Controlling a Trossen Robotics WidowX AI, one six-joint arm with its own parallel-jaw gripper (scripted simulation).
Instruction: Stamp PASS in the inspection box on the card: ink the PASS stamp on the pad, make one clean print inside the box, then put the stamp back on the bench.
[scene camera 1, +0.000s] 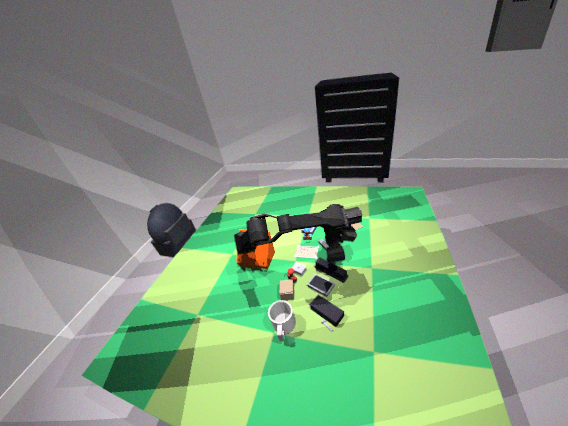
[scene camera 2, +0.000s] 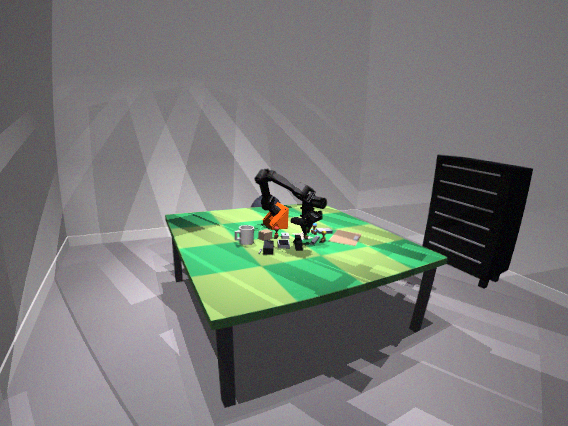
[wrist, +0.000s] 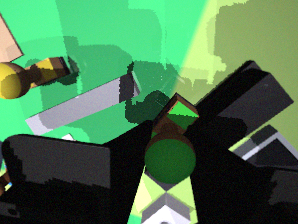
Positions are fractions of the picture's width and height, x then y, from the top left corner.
Labels:
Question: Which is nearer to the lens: the green-knobbed pass stamp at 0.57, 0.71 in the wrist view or the grey bar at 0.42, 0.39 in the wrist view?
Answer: The green-knobbed pass stamp.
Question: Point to the gripper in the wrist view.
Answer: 0.57, 0.58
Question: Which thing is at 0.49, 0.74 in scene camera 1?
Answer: A mug.

